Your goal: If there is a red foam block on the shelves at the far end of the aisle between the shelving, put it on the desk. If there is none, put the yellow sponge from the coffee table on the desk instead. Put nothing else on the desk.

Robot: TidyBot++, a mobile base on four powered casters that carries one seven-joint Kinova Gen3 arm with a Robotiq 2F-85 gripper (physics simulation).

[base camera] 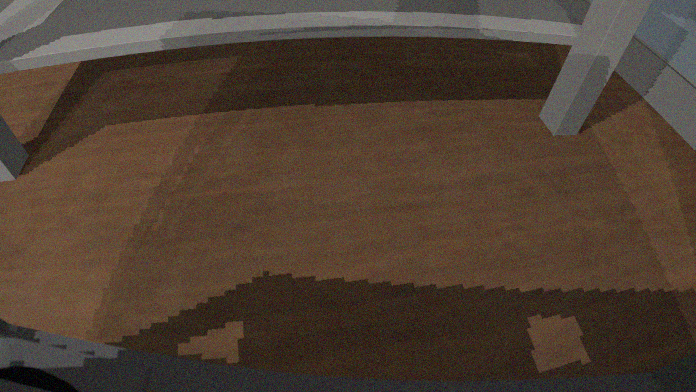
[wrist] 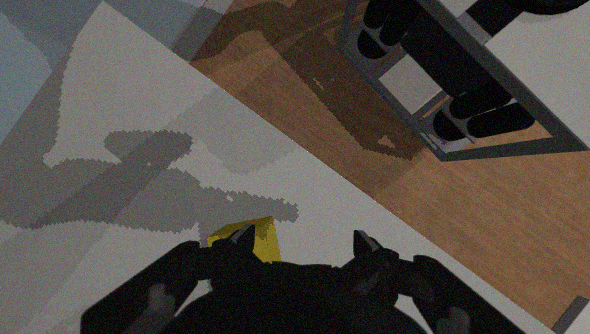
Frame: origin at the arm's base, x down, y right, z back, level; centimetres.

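Where they show: gripper, fingertip midpoint: [wrist: 303,238].
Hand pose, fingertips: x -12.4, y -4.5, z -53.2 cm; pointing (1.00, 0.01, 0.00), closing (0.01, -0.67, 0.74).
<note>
Each offset is from my fingertips to the top centre of the thing. "spot": to the spot under its first point. Level surfaces: height alone.
The yellow sponge @[dx +2.5, dy -0.1, dz -8.2 cm] [wrist: 267,242] lies on the pale table top @[dx +7.0 cm] [wrist: 330,195] in the wrist view, low and left of the middle, partly hidden behind my left finger and the gripper body. My gripper [wrist: 303,238] is open, with its two fingertips wide apart. The sponge shows behind and beside the left fingertip, and the pale table top shows between the fingers. How high the fingers are above the sponge I cannot tell. The red foam block, the shelves and the desk do not show in either view.
The dark frame of the mobile base [wrist: 505,150] stands on the wooden floor @[dx +52.0 cm] [wrist: 480,220] [base camera: 350,200] at the upper right of the wrist view. In the base camera view a pale table leg @[spot: dx +43.1, dy +38.0, dz -1.5 cm] [base camera: 582,90] stands at the right, and a pale rail [base camera: 350,19] crosses the top.
</note>
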